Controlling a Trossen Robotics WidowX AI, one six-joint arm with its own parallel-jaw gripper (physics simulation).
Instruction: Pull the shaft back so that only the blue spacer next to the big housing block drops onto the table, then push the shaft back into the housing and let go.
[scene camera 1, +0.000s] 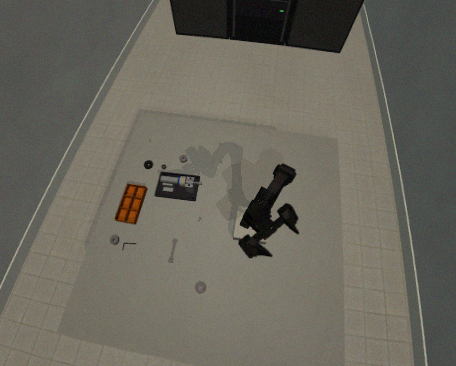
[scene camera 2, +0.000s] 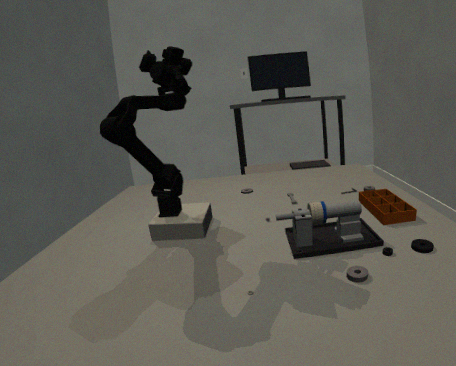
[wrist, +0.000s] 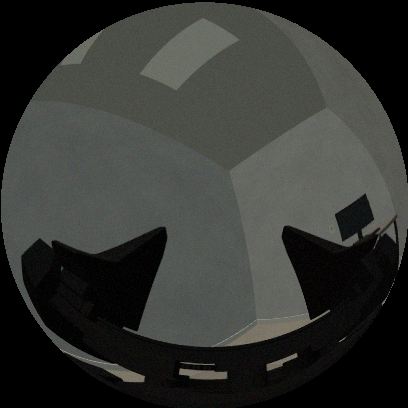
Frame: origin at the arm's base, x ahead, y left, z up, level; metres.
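Where they show: gripper, between the fingertips: (scene camera 1: 285, 243) (scene camera 2: 158, 52) (wrist: 227, 233); arm's base, origin of its link: (scene camera 2: 170, 213).
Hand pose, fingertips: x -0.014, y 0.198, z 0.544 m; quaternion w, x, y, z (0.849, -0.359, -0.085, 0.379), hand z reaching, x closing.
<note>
Each offset is from my fingertips to the top centre of the thing. "spot": to the spot under its first point.
The shaft @(spot: dz -0.514, dx +0.348, dy -0.363 m) (scene camera 1: 199, 183) (scene camera 2: 284, 217) lies horizontally in the fixture, its end sticking out past the small support block (scene camera 2: 303, 231). The blue spacer (scene camera 1: 179, 181) (scene camera 2: 324, 212) is a thin ring around the shaft line, beside the big grey housing (scene camera 1: 169, 179) (scene camera 2: 347, 207). Cream spacers @(dz -0.493, dx +0.434, dy -0.365 m) (scene camera 2: 316, 213) sit on its other side. All stand over the dark base plate (scene camera 2: 325, 249). My gripper (scene camera 1: 285, 245) (wrist: 227, 233) is open and empty, high above the table and well away from the fixture. It faces the walls and ceiling in the wrist view.
An orange compartment tray @(dz -0.565, dx +0.705, dy -0.222 m) (scene camera 1: 131, 203) (scene camera 2: 400, 217) lies beyond the housing end. A black ring @(dz -0.590, dx +0.686, dy -0.475 m) (scene camera 2: 422, 246), a small black ring @(dz -0.590, dx +0.591, dy -0.473 m) (scene camera 2: 387, 251) and a grey ring @(dz -0.588, dx +0.488, dy -0.543 m) (scene camera 2: 351, 276) lie near the fixture. A wrench @(dz -0.593, dx +0.425, dy -0.013 m) (scene camera 1: 173, 251), hex key @(dz -0.596, dx +0.650, dy +0.002 m) (scene camera 1: 130, 243) and grey disc @(dz -0.594, dx +0.254, dy +0.137 m) (scene camera 1: 200, 287) lie farther off.
</note>
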